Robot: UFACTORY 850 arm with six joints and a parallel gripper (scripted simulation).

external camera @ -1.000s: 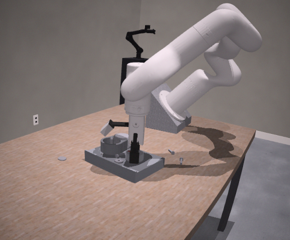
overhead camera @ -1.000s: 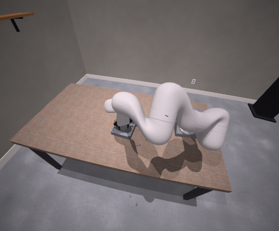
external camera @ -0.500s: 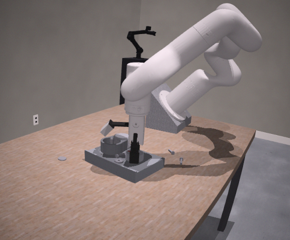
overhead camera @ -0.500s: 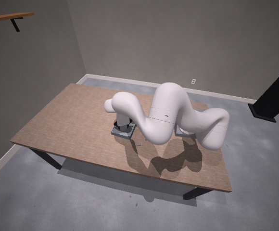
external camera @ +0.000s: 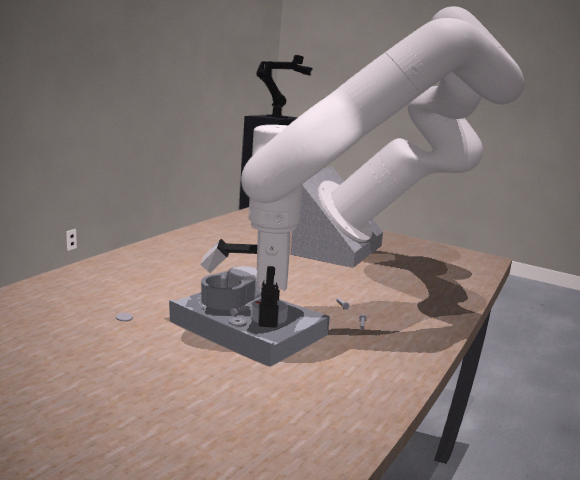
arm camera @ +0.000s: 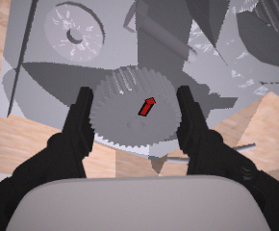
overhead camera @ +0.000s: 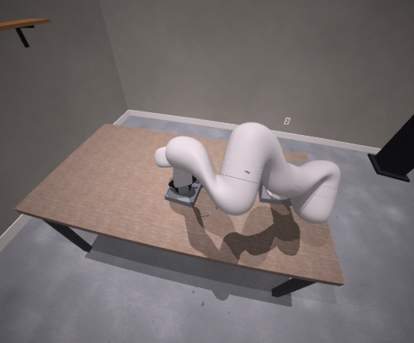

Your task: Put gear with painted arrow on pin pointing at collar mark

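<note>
Now: hand right at the grey toothed gear. The rest, counted from my hand: bolt 50 mm to the right, 30 mm ahead, 10 mm below; washer 60 mm ahead, 20 mm to the right, 10 mm below.
</note>
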